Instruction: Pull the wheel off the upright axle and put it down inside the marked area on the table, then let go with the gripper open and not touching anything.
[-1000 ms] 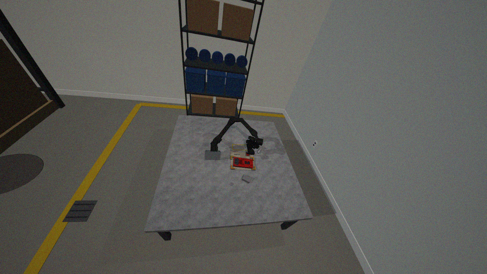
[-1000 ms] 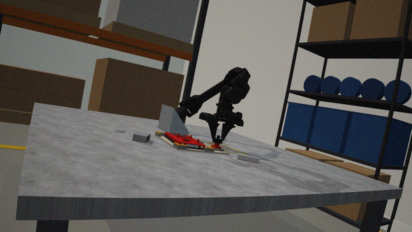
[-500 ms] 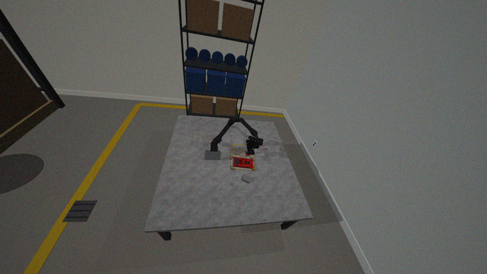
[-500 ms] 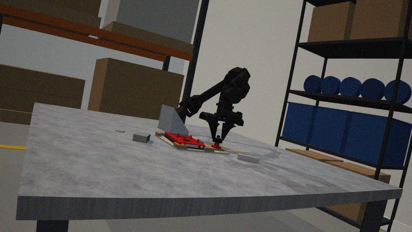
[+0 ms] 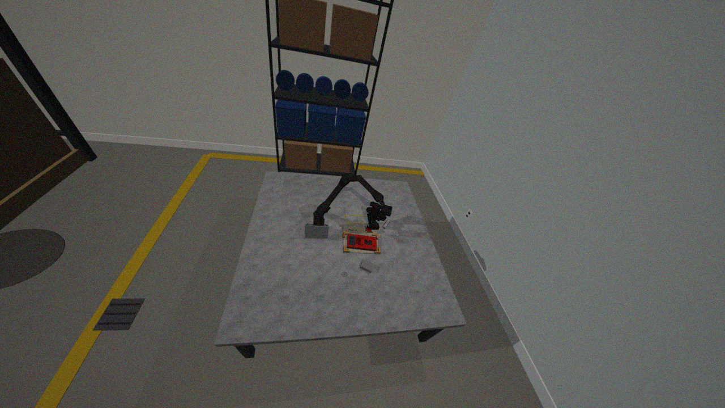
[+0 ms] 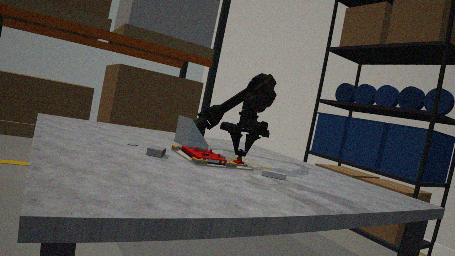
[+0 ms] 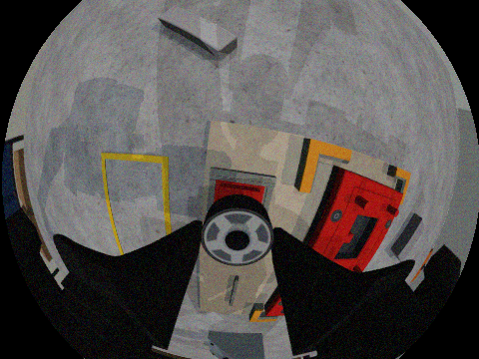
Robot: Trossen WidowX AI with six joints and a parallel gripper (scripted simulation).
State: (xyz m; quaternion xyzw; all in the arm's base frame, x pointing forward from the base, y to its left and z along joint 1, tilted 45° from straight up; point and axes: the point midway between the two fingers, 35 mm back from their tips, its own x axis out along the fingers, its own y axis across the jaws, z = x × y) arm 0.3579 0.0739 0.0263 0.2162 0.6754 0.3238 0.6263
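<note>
Now: gripper tip 10 mm above the black upright axle. Round my gripper tip: black wheel: right at my gripper tip.
</note>
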